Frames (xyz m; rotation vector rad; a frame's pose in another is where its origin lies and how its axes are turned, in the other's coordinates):
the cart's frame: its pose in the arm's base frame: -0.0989 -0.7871 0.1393 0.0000 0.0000 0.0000
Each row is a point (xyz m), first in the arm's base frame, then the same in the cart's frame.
Working: the arm's base frame: its pose in the cart's frame: 0.0989 0.7871 -0.1393 0.0000 0.0000 0.0000

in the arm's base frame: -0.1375 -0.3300 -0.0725
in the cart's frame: -0.0386 0.4571 -0.2118
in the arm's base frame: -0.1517 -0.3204 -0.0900
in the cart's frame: -0.0528 0.4667 -0.2293
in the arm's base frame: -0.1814 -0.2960 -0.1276
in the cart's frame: -0.0825 0.4911 -0.2669
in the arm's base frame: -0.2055 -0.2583 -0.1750
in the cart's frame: -0.1066 0.5288 -0.3143
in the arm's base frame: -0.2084 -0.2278 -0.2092
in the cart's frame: -0.1095 0.5593 -0.3485
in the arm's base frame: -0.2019 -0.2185 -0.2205
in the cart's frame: -0.1030 0.5686 -0.3598
